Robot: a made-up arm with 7 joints.
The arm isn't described. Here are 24 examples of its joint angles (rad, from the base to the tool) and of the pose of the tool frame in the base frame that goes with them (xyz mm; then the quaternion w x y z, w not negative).
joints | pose
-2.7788 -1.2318 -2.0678 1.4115 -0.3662 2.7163 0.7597 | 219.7 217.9 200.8 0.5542 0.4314 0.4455 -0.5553
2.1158 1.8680 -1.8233 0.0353 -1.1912 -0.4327 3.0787 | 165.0 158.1 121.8 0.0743 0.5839 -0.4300 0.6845
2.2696 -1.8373 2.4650 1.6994 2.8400 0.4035 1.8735 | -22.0 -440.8 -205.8 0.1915 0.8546 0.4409 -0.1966
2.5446 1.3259 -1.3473 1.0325 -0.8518 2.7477 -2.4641 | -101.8 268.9 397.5 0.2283 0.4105 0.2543 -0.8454
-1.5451 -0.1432 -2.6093 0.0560 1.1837 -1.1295 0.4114 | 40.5 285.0 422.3 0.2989 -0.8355 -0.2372 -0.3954
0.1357 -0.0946 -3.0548 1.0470 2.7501 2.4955 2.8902 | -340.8 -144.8 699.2 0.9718 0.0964 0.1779 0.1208
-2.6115 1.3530 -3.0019 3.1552 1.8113 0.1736 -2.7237 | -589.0 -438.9 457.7 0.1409 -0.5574 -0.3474 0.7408
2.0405 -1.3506 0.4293 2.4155 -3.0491 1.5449 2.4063 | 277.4 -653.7 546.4 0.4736 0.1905 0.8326 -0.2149
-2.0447 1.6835 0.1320 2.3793 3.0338 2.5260 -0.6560 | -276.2 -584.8 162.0 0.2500 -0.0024 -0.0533 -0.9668
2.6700 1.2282 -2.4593 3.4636 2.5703 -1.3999 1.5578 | -394.2 205.7 561.8 0.7960 -0.0534 0.0010 0.6030
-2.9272 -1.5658 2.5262 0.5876 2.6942 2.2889 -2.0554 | 355.7 -68.9 -96.4 0.3265 -0.7985 0.1893 -0.4689
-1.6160 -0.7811 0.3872 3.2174 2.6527 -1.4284 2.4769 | -1.7 231.7 726.7 0.8733 0.2292 -0.1772 0.3917
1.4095 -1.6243 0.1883 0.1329 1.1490 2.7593 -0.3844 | -199.2 -231.7 268.6 0.0942 -0.2473 -0.7933 0.5484
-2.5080 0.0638 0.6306 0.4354 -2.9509 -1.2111 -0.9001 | 18.0 -33.9 429.1 0.0114 0.4797 0.7756 0.4101
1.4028 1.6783 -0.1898 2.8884 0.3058 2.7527 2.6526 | 64.0 437.6 -13.2 0.6507 0.5840 -0.4177 0.2472
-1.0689 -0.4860 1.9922 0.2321 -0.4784 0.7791 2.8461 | 127.1 136.3 209.8 0.2816 0.6175 -0.6140 0.4030
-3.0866 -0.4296 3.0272 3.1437 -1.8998 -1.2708 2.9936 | 296.9 174.0 682.5 0.4610 -0.6092 -0.2819 -0.5804
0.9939 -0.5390 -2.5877 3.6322 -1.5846 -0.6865 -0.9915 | 10.6 -184.5 834.8 0.8338 -0.0946 0.1820 -0.5126
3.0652 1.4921 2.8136 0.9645 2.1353 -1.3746 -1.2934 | -276.5 -162.6 362.6 0.1101 -0.2645 0.8062 -0.5177
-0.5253 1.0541 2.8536 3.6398 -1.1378 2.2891 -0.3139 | 534.1 -119.4 486.0 0.7318 -0.6424 -0.1745 -0.1459
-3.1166 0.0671 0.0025 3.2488 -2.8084 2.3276 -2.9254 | 137.9 65.6 806.0 0.3610 -0.0643 0.9234 0.1133
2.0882 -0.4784 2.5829 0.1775 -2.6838 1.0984 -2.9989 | -51.7 -241.9 174.0 0.4654 0.4719 -0.7312 0.1615
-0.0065 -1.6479 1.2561 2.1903 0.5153 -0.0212 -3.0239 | -719.1 246.1 331.6 0.6734 -0.6210 -0.0918 0.3906
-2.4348 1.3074 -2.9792 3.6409 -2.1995 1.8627 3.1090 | -328.9 -508.3 222.6 0.4062 0.7484 0.3426 0.3969
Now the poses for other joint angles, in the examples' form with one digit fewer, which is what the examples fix.
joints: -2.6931 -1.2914 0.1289 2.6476 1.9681 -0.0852 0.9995
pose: 495 336 677 0.181 -0.357 -0.099 -0.911
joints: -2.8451 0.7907 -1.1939 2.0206 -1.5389 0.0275 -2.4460
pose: -651 123 484 0.671 -0.616 -0.277 0.306
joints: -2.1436 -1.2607 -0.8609 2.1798 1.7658 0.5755 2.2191
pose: 48 617 662 0.620 -0.120 -0.108 -0.768
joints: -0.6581 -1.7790 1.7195 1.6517 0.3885 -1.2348 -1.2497
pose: -345 533 157 0.162 -0.482 0.454 0.732
